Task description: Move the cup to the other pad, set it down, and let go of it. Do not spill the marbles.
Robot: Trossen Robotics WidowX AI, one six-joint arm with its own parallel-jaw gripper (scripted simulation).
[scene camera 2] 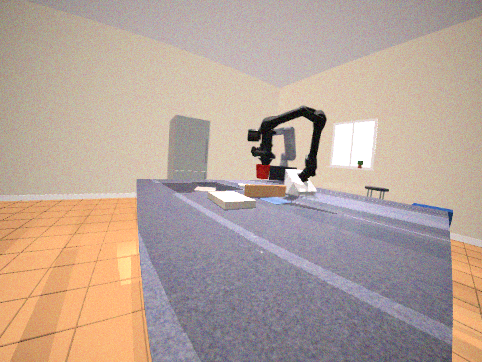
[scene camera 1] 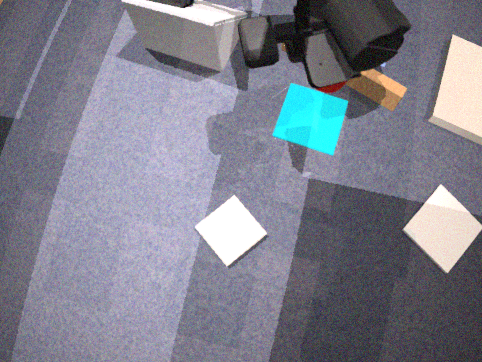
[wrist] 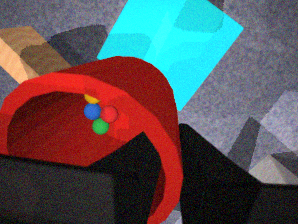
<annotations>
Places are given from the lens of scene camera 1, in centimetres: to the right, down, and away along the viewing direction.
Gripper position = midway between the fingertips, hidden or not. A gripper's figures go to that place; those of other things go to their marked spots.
my gripper [scene camera 1: 310, 66]: 10, -16, 55
cyan pad [scene camera 1: 310, 118]: 11, -10, 65
orange wooden bar [scene camera 1: 373, 84]: 21, -15, 62
</annotations>
